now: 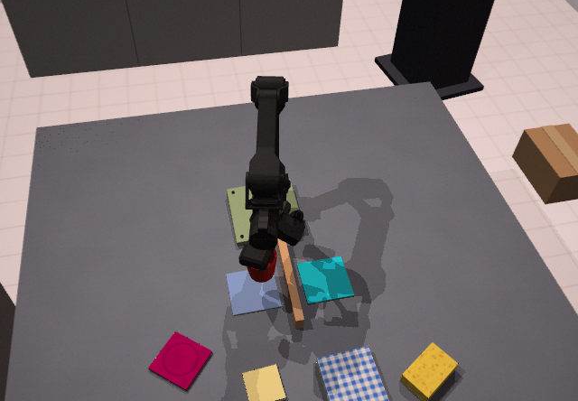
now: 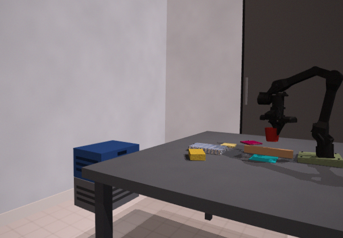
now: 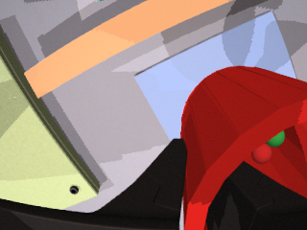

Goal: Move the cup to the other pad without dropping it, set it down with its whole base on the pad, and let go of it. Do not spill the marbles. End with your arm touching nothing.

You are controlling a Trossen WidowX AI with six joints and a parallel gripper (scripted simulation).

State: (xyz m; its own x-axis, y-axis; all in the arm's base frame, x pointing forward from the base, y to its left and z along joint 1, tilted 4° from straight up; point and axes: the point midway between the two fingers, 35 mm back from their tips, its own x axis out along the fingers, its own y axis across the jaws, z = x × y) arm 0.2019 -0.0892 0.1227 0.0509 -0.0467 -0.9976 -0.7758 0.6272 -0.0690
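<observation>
Right now my hand is 5 cm above the red cup, 2 cm to the left of it and 2 cm short of it. Also, from my hand: red marble (6 cm below, 4 cm to the right, 2 cm ahead); wooden bar (12 cm below, 5 cm to the left, 4 cm ahead); green marble (6 cm below, 3 cm to the right, 3 cm ahead).
</observation>
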